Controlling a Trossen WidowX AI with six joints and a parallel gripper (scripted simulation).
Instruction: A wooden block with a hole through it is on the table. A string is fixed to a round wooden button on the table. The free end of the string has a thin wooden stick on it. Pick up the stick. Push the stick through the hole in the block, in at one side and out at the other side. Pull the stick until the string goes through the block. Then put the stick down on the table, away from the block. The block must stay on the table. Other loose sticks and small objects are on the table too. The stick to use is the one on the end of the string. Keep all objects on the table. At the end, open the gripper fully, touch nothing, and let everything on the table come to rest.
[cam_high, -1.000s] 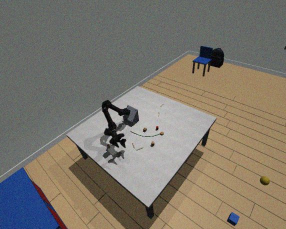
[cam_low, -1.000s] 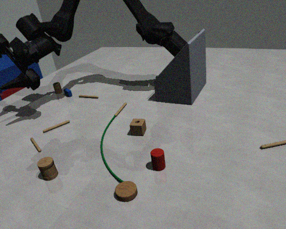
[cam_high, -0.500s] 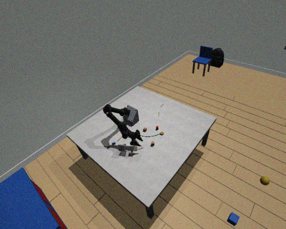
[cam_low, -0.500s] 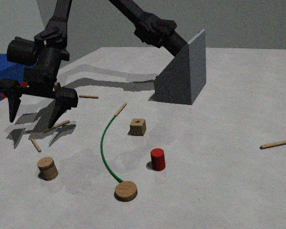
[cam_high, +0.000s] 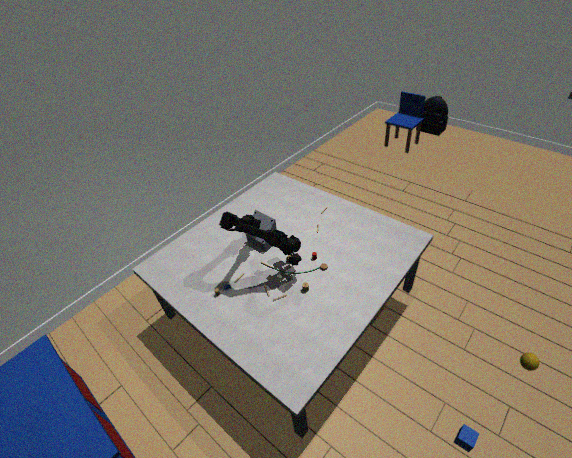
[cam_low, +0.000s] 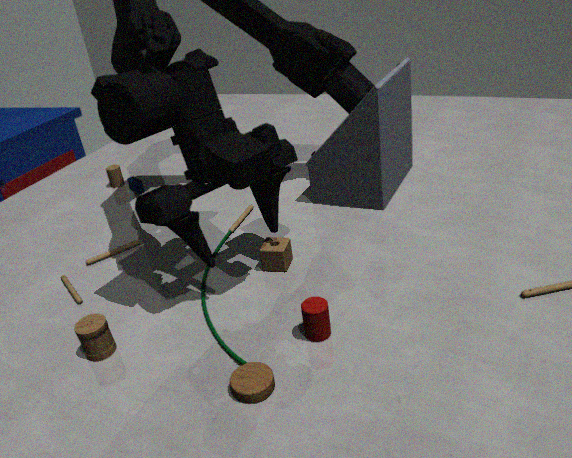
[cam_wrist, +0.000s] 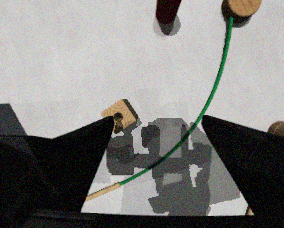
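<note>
My gripper tip is 40 mm past the wooden block, 20 mm to the right of it and 30 mm above it. From my gripper tip the other things lie so: red cylinder: 70 mm ahead, 110 mm to the left, 30 mm below; then blue piece: 210 mm behind, 330 mm to the right, 30 mm below; then round wooden button: 150 mm ahead, 70 mm to the left, 40 mm below.
</note>
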